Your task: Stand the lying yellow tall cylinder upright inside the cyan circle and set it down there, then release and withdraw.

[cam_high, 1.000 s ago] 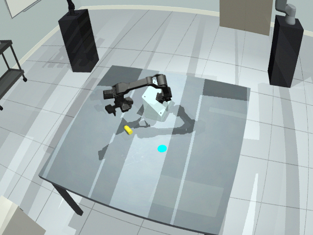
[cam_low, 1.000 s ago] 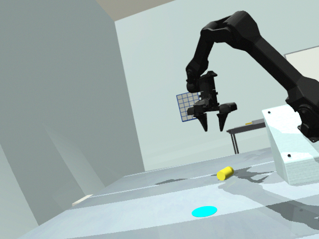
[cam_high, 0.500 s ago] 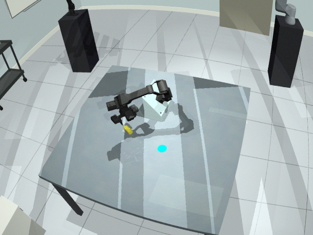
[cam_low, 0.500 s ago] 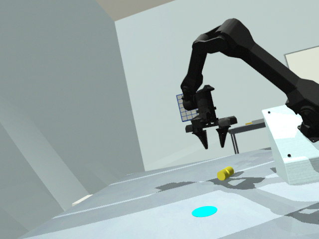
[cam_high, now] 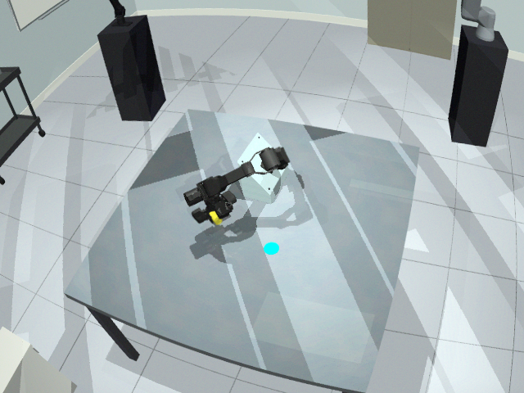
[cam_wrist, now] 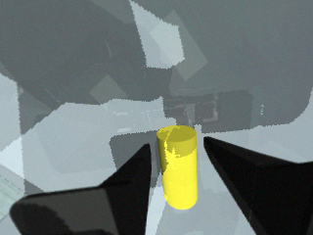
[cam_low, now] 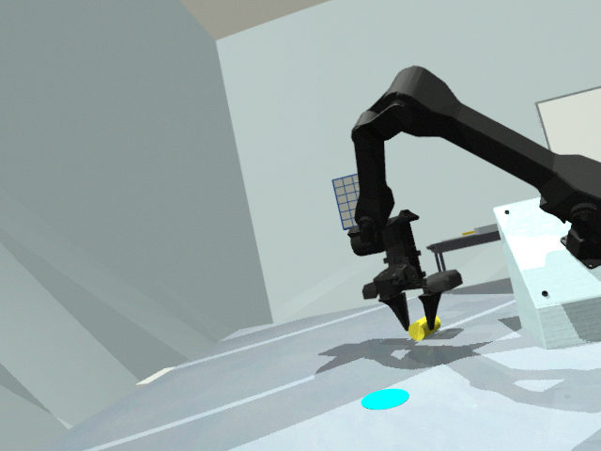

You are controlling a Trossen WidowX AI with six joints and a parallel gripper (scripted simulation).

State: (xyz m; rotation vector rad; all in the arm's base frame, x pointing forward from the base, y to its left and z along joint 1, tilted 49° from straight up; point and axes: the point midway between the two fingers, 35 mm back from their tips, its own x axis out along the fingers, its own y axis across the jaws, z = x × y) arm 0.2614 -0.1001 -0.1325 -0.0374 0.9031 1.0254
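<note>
Now: the cyan circle 9 cm ahead of my gripper tip, 25 cm to the left of it and 2 cm below it. The rest, counted from my gripper tip: yellow tall cylinder (1 cm behind, 2 cm to the right).
</note>
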